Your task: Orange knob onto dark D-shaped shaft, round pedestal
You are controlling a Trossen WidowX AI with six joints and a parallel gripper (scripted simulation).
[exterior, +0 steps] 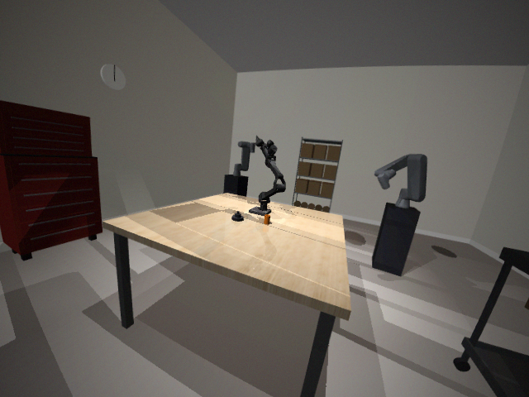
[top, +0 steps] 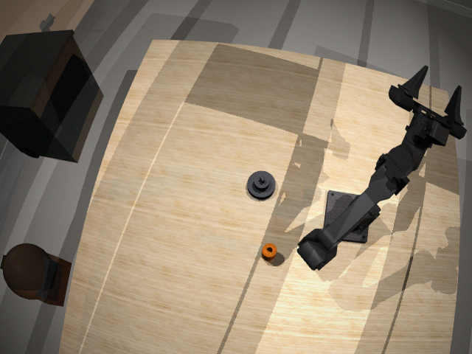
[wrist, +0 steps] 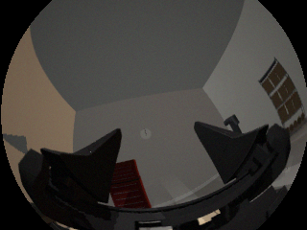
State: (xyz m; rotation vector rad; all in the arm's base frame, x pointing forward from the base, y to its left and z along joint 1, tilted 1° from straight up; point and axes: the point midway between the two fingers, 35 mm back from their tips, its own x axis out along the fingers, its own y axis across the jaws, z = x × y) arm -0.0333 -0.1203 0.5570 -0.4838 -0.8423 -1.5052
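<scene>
Now: gripper tip 25 cm short of the orange knob, 30 cm to the right of it and 58 cm above it. Round my gripper tip: dark round pedestal (34 cm ahead, 10 cm to the left, 58 cm below).
</scene>
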